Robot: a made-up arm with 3 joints. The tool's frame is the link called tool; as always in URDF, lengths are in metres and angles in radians. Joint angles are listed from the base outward.
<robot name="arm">
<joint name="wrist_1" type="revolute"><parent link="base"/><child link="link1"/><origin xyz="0.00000 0.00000 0.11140" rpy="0.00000 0.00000 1.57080"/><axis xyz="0 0 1"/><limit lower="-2.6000" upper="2.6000"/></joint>
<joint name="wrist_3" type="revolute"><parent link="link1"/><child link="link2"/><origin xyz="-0.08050 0.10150 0.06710" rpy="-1.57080 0.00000 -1.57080"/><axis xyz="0 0 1"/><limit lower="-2.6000" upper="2.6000"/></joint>
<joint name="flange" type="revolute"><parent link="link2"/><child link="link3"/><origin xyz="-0.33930 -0.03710 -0.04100" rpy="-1.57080 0.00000 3.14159"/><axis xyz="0 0 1"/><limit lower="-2.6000" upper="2.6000"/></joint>
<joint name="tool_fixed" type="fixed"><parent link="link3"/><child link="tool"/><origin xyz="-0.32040 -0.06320 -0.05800" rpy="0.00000 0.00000 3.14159"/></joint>
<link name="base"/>
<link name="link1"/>
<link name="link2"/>
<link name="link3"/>
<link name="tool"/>
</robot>
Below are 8 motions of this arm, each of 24 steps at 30 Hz.
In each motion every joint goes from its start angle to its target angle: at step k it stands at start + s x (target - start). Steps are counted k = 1, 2, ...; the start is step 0. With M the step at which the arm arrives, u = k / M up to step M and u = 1 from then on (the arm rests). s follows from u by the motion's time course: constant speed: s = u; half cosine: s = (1 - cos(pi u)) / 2; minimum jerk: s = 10 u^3 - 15 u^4 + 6 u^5.
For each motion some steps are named. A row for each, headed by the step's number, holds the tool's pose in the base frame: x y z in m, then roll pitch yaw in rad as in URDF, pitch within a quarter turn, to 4 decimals.
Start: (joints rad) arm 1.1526 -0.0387 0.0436
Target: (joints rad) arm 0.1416 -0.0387 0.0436
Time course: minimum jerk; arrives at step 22
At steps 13, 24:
13: -0.0884 -0.0959 0.1568 -0.0017 -0.0387 0.5222
24: -0.1151 -0.0613 0.1568 -0.0017 -0.0387 0.1852

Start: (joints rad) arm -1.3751 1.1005 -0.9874
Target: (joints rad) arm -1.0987 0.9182 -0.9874
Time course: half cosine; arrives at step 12
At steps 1, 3, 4, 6, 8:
1: -0.3809 0.0964 0.2669 -1.0203 0.5124 -2.6489
3: -0.3846 0.0847 0.2653 -0.9945 0.5055 -2.6005
4: -0.3873 0.0752 0.2639 -0.9740 0.4997 -2.5620
6: -0.3928 0.0519 0.2605 -0.9250 0.4851 -2.4698
8: -0.3969 0.0280 0.2570 -0.8768 0.4695 -2.3785

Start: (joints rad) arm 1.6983 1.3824 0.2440
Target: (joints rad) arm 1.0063 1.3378 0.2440
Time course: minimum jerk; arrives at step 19
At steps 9, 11, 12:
9: -0.0410 -0.1256 0.2169 0.8515 1.2512 2.2635
11: -0.0576 -0.1193 0.2166 0.8306 1.2456 2.1089
12: -0.0649 -0.1156 0.2165 0.8212 1.2429 2.0377

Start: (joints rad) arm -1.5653 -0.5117 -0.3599
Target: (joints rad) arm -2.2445 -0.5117 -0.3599
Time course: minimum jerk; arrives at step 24
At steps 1, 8, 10, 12, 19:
1: -0.1757 0.1054 0.1519 0.1953 -0.4761 -1.9732
8: -0.1590 0.1292 0.1519 0.1953 -0.4761 -2.1153
10: -0.1464 0.1434 0.1519 0.1953 -0.4761 -2.2081
12: -0.1307 0.1578 0.1519 0.1953 -0.4761 -2.3123
19: -0.0790 0.1890 0.1519 0.1953 -0.4761 -2.6081

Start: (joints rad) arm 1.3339 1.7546 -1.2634
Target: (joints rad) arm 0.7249 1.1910 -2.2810
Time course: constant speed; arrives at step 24
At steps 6, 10, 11, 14, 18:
6: 0.3631 -0.2692 0.4384 -1.6138 0.0529 -0.3914
10: 0.3291 -0.3327 0.4908 -1.5194 -0.1165 -0.4966
11: 0.3171 -0.3486 0.5037 -1.4953 -0.1586 -0.5280
14: 0.2727 -0.3950 0.5407 -1.4198 -0.2831 -0.6346
18: 0.1941 -0.4501 0.5851 -1.3059 -0.4419 -0.8091

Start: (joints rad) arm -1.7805 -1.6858 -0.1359
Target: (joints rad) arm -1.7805 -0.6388 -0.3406
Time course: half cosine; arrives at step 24
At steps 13, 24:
13: -0.1185 0.1162 0.1571 0.4491 -1.0362 -2.2911
24: -0.1440 0.1350 0.1521 0.2432 -0.5968 -2.1962

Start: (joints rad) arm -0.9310 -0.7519 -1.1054
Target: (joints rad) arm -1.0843 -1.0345 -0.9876
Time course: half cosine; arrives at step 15
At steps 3, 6, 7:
3: -0.4134 -0.0718 0.0680 0.7200 -0.3282 -2.1643
6: -0.4036 -0.0633 0.0680 0.7827 -0.3726 -2.2039
7: -0.3996 -0.0599 0.0684 0.8086 -0.3911 -2.2214

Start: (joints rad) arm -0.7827 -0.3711 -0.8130
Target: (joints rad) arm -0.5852 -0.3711 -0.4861
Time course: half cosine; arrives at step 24
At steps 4, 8, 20, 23, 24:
4: -0.3259 -0.1089 0.1340 0.2700 -0.2578 -1.5958
8: -0.3034 -0.1149 0.1378 0.2542 -0.2733 -1.4997
20: -0.2248 -0.1156 0.1486 0.1871 -0.3224 -1.1369
23: -0.2182 -0.1141 0.1494 0.1803 -0.3261 -1.1033
24: -0.2178 -0.1140 0.1494 0.1798 -0.3264 -1.1010

